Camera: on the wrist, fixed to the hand. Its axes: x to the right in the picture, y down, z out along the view.
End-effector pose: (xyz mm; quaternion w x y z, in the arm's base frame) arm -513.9 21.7 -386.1 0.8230 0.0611 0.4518 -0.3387
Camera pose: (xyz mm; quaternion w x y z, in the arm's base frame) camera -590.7 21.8 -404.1 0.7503 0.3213 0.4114 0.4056
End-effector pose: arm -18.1 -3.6 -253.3 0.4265 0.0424 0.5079 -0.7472
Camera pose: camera -62.8 61.0 -246.2 0.7582 0.4438 0.4528 -0.1519
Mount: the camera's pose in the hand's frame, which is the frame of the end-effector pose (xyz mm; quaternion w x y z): -13.7 -43.3 -64.5 0.6857 -0.1040 0.1332 0.7080
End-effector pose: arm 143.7 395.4 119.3 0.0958 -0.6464 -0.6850 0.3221
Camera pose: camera 145.4 404.8 197.6 0.1383 0.9811 0.0328 -0.1314
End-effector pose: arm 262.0 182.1 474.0 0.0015 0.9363 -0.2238 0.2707
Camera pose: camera 237.2 234.8 527.2 0.0634 -0.4474 0.8443 -0.2881
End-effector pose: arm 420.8 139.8 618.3 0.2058 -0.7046 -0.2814 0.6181
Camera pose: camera 477.2 167.4 666.0 0.3323 0.7861 -0.2690 -0.4464
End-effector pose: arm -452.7 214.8 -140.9 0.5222 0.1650 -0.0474 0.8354
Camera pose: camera -423.4 238.8 -210.1 0.2099 0.0860 0.1666 -0.9596
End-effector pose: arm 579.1 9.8 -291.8 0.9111 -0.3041 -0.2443 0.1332
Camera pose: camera 605.5 -60.9 -314.8 0.5313 -0.4940 0.1553 0.6705
